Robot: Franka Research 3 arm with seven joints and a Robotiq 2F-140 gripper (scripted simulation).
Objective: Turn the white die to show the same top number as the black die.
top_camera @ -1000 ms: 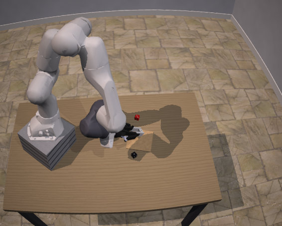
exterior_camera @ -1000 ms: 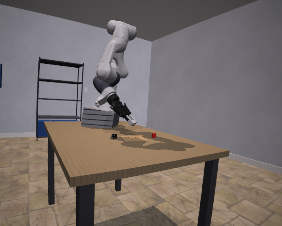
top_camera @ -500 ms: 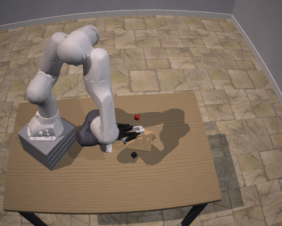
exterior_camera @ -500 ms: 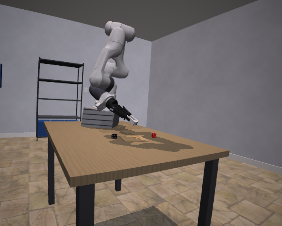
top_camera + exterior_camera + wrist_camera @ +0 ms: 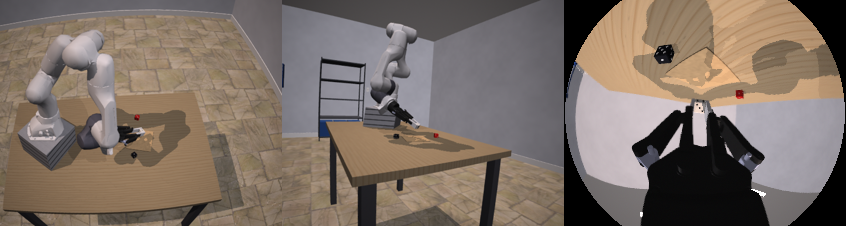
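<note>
My hand is 2 cm short of the tan mat and 9 cm above it. The rest, counted from my hand: red die (4 cm ahead, 16 cm to the left, 8 cm below); black die (5 cm behind, 9 cm to the right, 8 cm below); white die (2 cm ahead, 1 cm to the left, 1 cm below).
</note>
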